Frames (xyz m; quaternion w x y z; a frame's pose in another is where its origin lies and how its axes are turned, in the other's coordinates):
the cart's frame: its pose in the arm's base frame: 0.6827 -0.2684 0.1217 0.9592 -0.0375 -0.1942 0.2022
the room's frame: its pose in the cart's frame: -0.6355 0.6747 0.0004 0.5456 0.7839 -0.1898 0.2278
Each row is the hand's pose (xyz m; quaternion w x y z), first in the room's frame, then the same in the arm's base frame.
Working: the room's frame: its pose in the arm's base frame: -0.1049 0.0935 -0.2066 0.4698 0.7255 -0.1210 0.4881

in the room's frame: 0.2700 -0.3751 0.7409 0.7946 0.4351 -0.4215 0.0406
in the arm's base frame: 0.7070 -0.2241 -0.2568 0.0132 -0.9817 0.1112 -0.1538
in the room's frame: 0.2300 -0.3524 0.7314 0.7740 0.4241 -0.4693 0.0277
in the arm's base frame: 0.6671 -0.2398 -0.2761 0.0144 -0.9866 0.1272 -0.1016
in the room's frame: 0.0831 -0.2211 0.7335 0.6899 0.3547 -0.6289 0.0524
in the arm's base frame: 0.5125 -0.3526 -0.3231 0.0349 -0.9678 0.2438 0.0520
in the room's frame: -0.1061 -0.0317 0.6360 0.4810 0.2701 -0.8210 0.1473
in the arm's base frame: 0.2409 -0.4284 -0.3638 0.1412 -0.8588 0.4189 0.2590
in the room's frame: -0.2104 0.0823 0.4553 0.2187 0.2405 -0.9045 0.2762
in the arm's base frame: 0.0097 -0.3738 -0.3705 0.3160 -0.6797 0.5343 0.3906
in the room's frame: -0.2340 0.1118 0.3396 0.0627 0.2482 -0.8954 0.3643
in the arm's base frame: -0.0895 -0.3035 -0.3638 0.4368 -0.5551 0.5714 0.4179
